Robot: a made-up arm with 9 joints.
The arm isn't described. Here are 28 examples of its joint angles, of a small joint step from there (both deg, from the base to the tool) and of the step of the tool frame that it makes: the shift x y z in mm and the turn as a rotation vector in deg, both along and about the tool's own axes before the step.
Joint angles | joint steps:
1: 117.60 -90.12 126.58 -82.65 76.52 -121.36 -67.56 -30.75 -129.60 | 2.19 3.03 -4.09 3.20 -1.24 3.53 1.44 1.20 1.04
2: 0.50 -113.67 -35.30 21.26 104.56 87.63 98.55 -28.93 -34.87 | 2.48 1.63 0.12 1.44 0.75 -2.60 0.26 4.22 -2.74
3: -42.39 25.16 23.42 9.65 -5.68 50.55 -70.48 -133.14 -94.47 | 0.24 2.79 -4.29 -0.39 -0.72 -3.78 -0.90 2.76 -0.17
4: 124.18 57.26 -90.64 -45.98 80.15 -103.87 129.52 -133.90 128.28 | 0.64 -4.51 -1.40 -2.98 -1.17 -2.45 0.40 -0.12 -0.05
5: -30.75 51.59 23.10 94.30 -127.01 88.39 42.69 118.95 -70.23 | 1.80 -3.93 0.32 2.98 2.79 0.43 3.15 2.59 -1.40
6: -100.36 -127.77 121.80 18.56 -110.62 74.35 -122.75 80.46 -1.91 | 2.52 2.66 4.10 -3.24 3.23 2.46 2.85 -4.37 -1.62
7: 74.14 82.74 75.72 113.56 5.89 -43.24 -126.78 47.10 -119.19 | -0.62 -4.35 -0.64 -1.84 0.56 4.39 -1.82 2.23 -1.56
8: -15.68 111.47 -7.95 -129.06 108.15 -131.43 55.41 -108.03 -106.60 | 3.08 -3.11 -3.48 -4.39 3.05 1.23 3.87 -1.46 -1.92
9: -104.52 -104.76 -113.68 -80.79 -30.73 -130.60 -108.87 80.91 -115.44 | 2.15 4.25 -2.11 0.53 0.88 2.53 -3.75 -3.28 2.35
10: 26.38 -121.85 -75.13 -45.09 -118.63 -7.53 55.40 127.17 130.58 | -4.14 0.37 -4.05 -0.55 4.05 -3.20 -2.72 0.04 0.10
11: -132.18 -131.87 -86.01 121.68 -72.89 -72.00 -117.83 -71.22 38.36 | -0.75 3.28 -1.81 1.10 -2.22 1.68 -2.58 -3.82 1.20
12: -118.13 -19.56 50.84 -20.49 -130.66 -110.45 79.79 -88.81 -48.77 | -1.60 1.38 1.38 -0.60 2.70 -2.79 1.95 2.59 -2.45
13: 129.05 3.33 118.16 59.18 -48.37 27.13 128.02 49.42 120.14 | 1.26 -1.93 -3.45 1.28 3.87 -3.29 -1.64 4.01 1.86
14: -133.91 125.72 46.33 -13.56 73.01 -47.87 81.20 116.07 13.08 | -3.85 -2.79 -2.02 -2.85 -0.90 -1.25 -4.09 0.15 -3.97
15: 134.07 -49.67 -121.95 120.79 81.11 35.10 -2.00 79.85 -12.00 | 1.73 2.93 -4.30 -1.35 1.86 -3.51 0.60 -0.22 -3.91
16: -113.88 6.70 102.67 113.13 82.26 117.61 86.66 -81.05 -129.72 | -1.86 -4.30 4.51 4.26 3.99 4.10 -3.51 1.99 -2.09
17: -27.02 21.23 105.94 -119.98 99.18 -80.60 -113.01 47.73 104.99 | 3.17 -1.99 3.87 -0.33 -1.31 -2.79 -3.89 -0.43 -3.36
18: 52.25 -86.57 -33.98 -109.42 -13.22 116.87 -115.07 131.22 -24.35 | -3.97 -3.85 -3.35 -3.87 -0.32 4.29 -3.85 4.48 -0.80
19: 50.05 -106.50 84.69 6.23 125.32 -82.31 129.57 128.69 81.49 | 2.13 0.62 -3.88 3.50 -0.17 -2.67 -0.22 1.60 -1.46
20: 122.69 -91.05 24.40 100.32 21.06 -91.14 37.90 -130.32 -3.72 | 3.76 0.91 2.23 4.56 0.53 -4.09 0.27 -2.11 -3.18
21: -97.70 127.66 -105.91 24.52 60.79 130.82 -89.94 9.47 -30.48 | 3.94 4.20 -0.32 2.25 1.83 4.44 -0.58 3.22 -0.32
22: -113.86 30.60 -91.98 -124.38 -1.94 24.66 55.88 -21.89 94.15 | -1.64 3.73 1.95 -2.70 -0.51 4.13 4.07 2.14 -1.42
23: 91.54 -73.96 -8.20 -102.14 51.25 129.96 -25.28 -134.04 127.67 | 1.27 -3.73 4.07 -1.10 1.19 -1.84 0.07 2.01 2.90
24: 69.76 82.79 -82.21 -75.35 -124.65 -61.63 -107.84 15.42 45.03 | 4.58 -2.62 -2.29 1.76 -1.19 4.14 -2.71 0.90 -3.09
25: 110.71 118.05 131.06 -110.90 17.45 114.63 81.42 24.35 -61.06 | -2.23 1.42 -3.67 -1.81 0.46 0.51 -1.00 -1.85 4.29
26: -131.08 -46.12 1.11 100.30 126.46 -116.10 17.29 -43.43 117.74 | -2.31 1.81 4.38 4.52 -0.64 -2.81 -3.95 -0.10 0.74
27: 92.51 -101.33 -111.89 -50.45 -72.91 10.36 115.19 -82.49 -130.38 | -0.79 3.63 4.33 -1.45 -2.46 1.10 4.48 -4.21 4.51
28: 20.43 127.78 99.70 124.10 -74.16 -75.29 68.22 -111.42 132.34 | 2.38 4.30 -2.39 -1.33 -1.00 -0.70 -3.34 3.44 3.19
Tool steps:
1: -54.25 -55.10 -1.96 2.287 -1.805 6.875
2: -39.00 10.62 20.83 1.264 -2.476 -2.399
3: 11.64 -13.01 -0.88 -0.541 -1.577 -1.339
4: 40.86 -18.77 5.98 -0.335 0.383 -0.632
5: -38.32 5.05 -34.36 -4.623 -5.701 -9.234
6: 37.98 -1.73 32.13 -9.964 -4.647 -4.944
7: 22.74 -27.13 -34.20 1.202 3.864 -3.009
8: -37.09 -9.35 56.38 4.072 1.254 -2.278
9: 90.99 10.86 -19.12 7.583 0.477 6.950
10: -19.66 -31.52 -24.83 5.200 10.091 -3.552
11: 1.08 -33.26 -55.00 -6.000 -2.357 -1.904
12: 7.64 19.18 41.63 0.465 0.407 -1.708
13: -24.38 -0.81 -35.92 -3.819 4.267 1.503
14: 8.03 -3.26 48.16 -0.819 -10.908 3.717
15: 23.22 20.67 -61.73 -3.963 4.275 -1.425
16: -79.76 -24.74 64.84 -6.359 -1.755 -9.964
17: -4.97 44.22 -40.97 -0.653 -3.698 3.177
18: 12.75 -64.66 40.70 2.953 5.317 -1.304
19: 5.95 -82.88 -3.42 -6.098 -2.408 2.160
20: -52.95 -44.78 -5.10 -2.456 -2.620 -1.743
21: 65.69 -45.86 -41.84 -1.621 -2.763 2.876
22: 14.52 0.96 25.04 7.592 0.649 5.668
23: 1.93 -30.25 -37.19 -6.305 1.564 3.514
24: -7.83 -2.75 -4.62 -4.352 -10.304 3.251
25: -24.63 11.59 22.97 -4.421 0.579 0.868
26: -35.55 104.61 -45.78 8.561 -2.550 -3.893
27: -34.29 -26.94 -32.95 -1.861 8.760 -1.638
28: -11.23 -59.51 19.25 2.883 5.838 4.061
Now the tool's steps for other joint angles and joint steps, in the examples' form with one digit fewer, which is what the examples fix.
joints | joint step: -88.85 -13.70 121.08 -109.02 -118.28 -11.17 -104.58 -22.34 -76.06 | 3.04 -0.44 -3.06 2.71 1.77 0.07 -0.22 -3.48 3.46
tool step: 32.9 23.3 -67.1 -6.25 -0.16 -0.83
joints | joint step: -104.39 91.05 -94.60 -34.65 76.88 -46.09 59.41 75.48 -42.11 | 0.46 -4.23 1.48 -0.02 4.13 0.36 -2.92 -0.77 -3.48
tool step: -26.6 16.8 8.9 8.25 0.26 4.63
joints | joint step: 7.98 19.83 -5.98 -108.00 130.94 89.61 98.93 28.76 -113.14 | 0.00 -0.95 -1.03 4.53 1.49 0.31 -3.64 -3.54 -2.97
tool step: 9.3 16.5 -31.8 1.33 -0.11 2.57
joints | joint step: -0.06 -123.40 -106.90 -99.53 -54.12 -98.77 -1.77 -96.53 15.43 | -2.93 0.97 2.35 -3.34 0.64 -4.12 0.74 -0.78 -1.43
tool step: -26.7 51.6 37.0 -3.21 -6.40 4.14
